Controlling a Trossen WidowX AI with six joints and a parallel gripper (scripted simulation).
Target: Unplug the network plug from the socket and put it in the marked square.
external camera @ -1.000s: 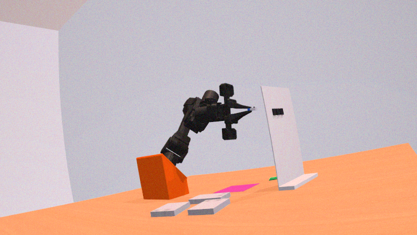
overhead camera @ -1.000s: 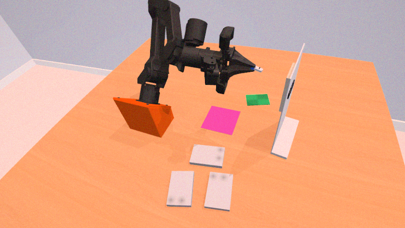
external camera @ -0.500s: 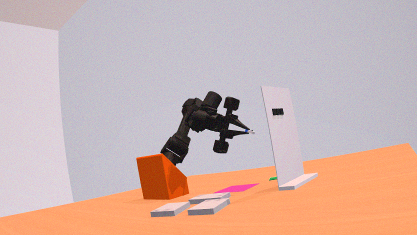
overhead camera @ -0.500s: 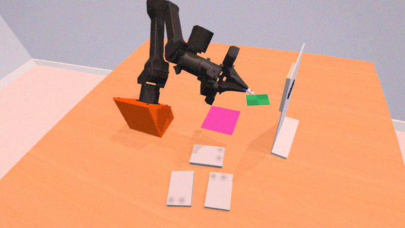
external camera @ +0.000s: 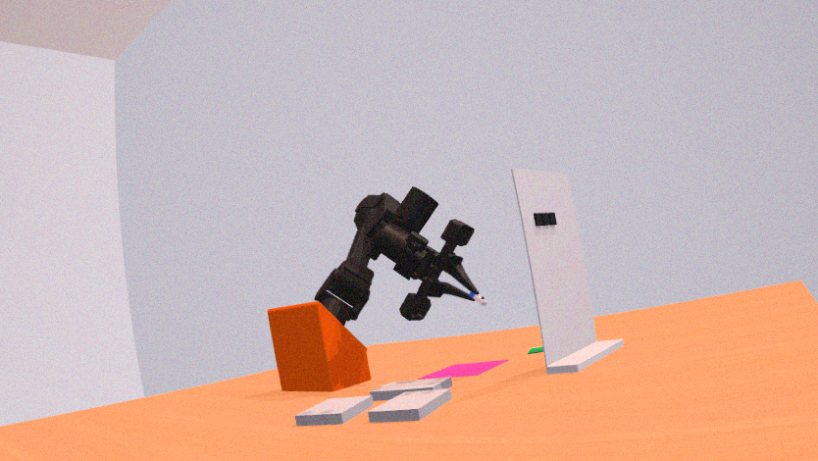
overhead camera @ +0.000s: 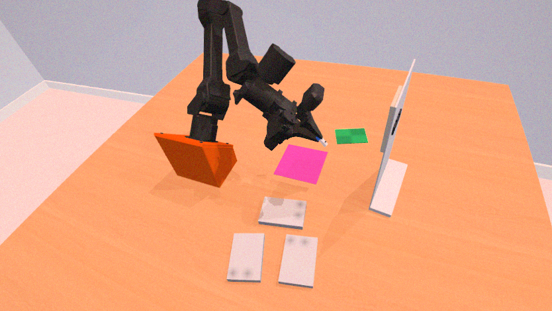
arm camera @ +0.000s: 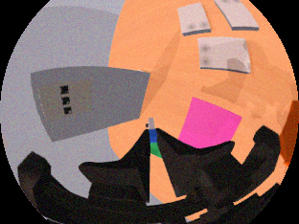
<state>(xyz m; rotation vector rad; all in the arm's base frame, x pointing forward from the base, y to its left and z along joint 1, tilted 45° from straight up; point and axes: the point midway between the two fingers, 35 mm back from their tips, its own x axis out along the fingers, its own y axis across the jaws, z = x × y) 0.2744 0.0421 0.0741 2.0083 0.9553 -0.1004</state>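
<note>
Right now my gripper tip is 60 mm past the magenta square, 20 mm to the right of it and 120 mm above it. From my gripper tip the other things lie so: upright white panel 160 mm ahead, 10 mm to the left, 10 mm above; network plug 10 mm ahead.
</note>
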